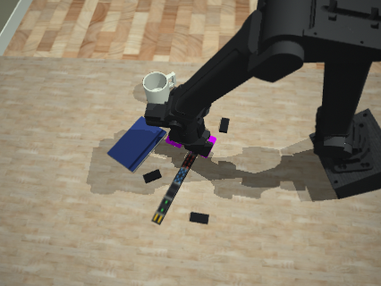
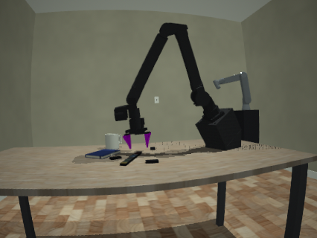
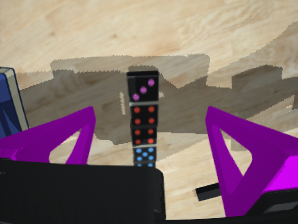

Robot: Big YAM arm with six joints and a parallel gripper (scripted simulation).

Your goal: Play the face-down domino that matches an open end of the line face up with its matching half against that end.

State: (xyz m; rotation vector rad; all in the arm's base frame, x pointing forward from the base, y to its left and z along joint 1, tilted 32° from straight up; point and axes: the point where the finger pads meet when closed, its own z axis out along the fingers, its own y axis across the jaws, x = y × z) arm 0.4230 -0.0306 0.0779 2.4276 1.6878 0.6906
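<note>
The black domino lies 3 cm below my hand. The rest, counted from my hand: white mug (15 cm ahead, 21 cm to the right); blue book (19 cm ahead, 2 cm to the right, 3 cm below).
</note>
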